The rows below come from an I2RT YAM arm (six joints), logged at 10 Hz.
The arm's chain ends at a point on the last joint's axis. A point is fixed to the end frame.
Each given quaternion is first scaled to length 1.
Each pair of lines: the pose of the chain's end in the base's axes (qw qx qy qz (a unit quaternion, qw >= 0); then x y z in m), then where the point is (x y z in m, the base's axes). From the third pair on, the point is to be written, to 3 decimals.
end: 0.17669 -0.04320 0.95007 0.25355 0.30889 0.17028 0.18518
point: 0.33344 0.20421 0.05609
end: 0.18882 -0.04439 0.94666 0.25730 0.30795 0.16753 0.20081
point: 0.33573 0.20262 0.07269
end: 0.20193 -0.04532 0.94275 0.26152 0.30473 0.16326 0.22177
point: 0.336 0.200 0.095
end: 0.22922 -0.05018 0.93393 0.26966 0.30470 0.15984 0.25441
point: 0.343 0.199 0.130
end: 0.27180 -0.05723 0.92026 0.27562 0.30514 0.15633 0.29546
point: 0.355 0.197 0.176
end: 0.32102 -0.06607 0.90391 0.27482 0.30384 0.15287 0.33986
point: 0.366 0.194 0.227
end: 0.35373 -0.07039 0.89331 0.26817 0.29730 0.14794 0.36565
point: 0.368 0.188 0.257
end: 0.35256 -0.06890 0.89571 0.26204 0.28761 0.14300 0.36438
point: 0.358 0.181 0.255
